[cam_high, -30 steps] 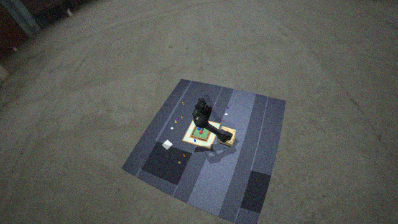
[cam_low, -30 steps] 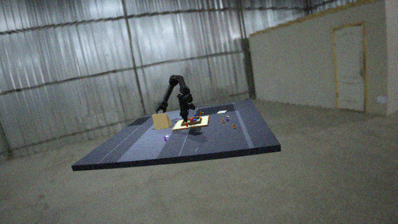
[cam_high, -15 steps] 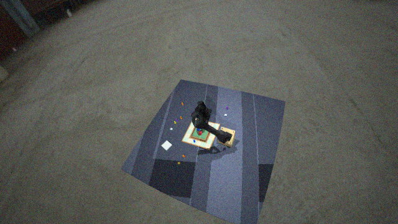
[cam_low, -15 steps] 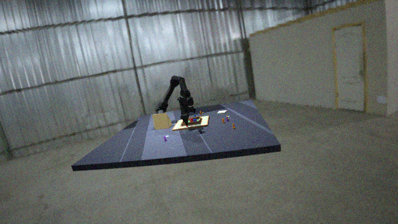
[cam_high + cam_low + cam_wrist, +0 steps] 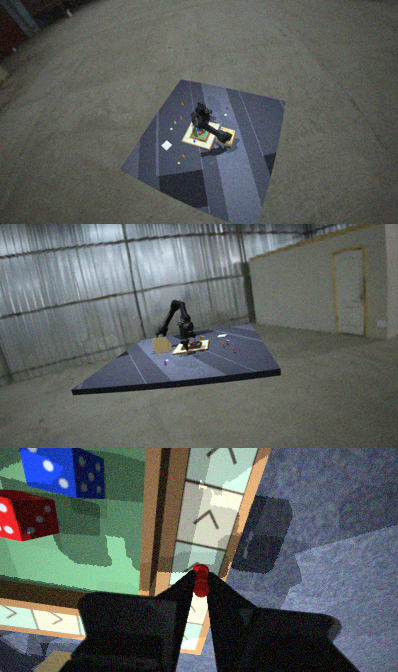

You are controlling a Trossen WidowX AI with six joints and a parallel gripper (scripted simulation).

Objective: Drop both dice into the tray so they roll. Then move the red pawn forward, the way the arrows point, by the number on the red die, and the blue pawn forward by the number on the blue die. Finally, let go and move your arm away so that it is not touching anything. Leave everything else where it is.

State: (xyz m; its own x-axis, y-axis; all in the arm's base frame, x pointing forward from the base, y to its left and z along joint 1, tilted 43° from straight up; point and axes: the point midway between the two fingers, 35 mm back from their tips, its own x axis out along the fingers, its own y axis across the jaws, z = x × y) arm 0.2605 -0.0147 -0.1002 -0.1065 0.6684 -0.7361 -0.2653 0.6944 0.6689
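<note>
Right now the green tray is 12 cm to the left of my gripper tip and 2 cm below it. Also, from my gripper tip: red pawn (1 cm above); then white tile (39 cm to the left, 22 cm ahead, 2 cm below).
</note>
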